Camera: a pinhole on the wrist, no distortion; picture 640 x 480 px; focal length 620.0 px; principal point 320.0 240.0 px. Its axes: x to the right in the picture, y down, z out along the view. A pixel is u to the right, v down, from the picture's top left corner.
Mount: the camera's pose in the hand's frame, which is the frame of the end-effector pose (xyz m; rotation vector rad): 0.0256 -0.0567 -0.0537 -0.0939 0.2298 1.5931
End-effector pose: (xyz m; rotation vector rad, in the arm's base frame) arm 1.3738 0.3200 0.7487 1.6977 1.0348 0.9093
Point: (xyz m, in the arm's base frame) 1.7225 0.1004 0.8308
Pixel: 570 402
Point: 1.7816 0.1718 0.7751
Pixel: 466 294
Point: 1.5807 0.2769 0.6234
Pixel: 186 304
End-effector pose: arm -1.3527 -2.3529 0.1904 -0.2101 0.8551 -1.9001
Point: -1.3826 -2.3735 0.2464
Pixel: 222 336
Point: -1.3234 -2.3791 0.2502
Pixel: 422 436
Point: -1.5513 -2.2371 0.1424
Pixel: behind the camera
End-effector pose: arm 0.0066 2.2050 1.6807 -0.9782 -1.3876 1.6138
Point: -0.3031 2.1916 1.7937
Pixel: 131 156
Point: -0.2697 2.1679 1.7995
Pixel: 117 214
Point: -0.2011 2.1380 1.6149
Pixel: 511 283
